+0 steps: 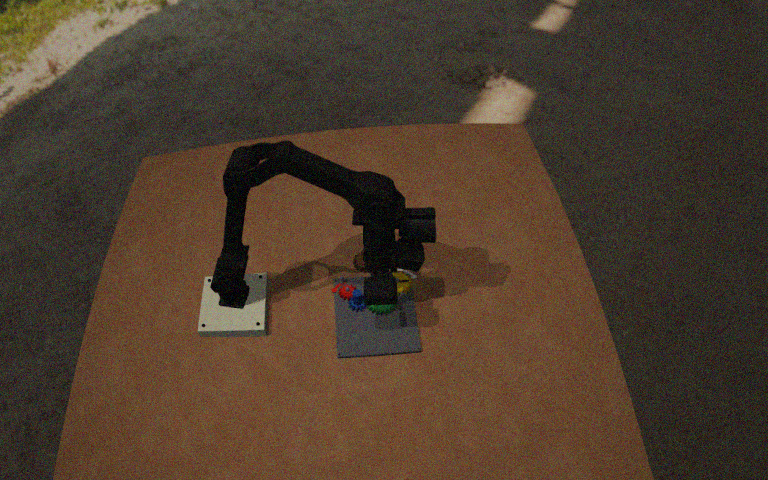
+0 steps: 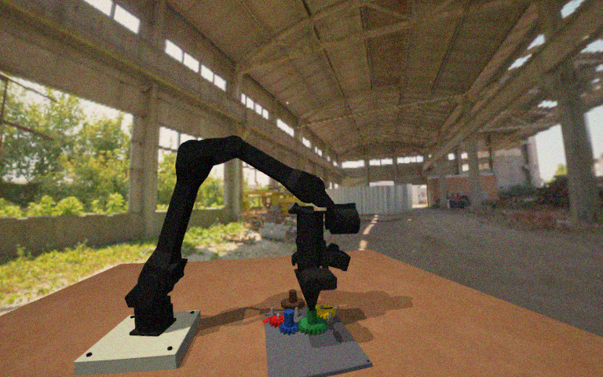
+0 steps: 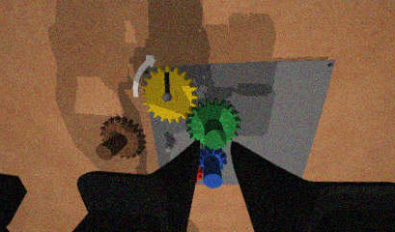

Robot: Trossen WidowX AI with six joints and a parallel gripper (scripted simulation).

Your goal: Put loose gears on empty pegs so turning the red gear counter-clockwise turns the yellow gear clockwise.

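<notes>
Now: the green gear 3 cm below my gripper tip. Also, from my gripper tip: red gear: 7 cm behind, 2 cm to the left, 4 cm below; blue gear: 5 cm behind, 1 cm to the right, 3 cm below; yellow gear: 3 cm ahead, 6 cm to the left, 4 cm below.
</notes>
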